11 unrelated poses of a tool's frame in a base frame.
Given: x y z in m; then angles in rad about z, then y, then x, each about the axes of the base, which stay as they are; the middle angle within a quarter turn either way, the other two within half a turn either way.
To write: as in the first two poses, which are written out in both.
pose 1, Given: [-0.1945 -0.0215 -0.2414 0.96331 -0.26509 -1.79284]
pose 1, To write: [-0.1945 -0.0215 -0.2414 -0.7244 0.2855 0.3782 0.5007]
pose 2, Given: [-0.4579 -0.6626 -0.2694 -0.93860 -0.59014 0.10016]
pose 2, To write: [-0.4579 -0.6626 -0.2694 0.1741 -0.2374 -0.4452 0.8457]
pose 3, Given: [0.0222 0.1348 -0.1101 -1.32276 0.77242 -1.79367]
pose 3, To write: [0.0222 0.1348 -0.1101 -0.7156 -0.2591 -0.5873 0.2754]
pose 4, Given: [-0.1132 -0.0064 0.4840 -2.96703 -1.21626 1.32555]
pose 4, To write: [-0.1132 -0.0064 0.4840 -0.4927 -0.4638 0.6751 0.2938]
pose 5, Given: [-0.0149 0.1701 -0.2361 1.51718 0.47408 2.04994]
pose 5, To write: [-0.0149 0.1701 -0.2361 0.6869 -0.4830 0.4928 0.2282]
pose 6, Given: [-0.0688 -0.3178 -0.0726 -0.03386 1.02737 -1.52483]
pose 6, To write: [-0.0688 -0.3178 -0.0726 -0.6075 0.3451 -0.3500 0.6240]
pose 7, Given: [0.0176 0.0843 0.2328 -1.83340 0.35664 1.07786]
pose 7, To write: [0.0176 0.0843 0.2328 0.1865 0.4935 -0.6149 0.5862]
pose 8, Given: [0.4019 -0.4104 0.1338 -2.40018 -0.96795 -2.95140]
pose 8, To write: [0.4019 -0.4104 0.1338 -0.2780 -0.8373 0.0895 0.4622]
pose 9, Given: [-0.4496 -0.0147 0.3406 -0.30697 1.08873 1.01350]
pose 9, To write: [-0.4496 -0.0147 0.3406 0.3411 0.5109 0.1340 0.7776]
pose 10, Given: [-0.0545 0.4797 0.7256 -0.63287 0.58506 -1.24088]
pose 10, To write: [-0.0545 0.4797 0.7256 -0.6021 0.0497 -0.4018 0.6882]
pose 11, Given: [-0.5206 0.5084 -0.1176 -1.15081 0.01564 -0.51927]
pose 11, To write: [-0.5206 0.5084 -0.1176 -0.2195 -0.1334 -0.5276 0.8097]
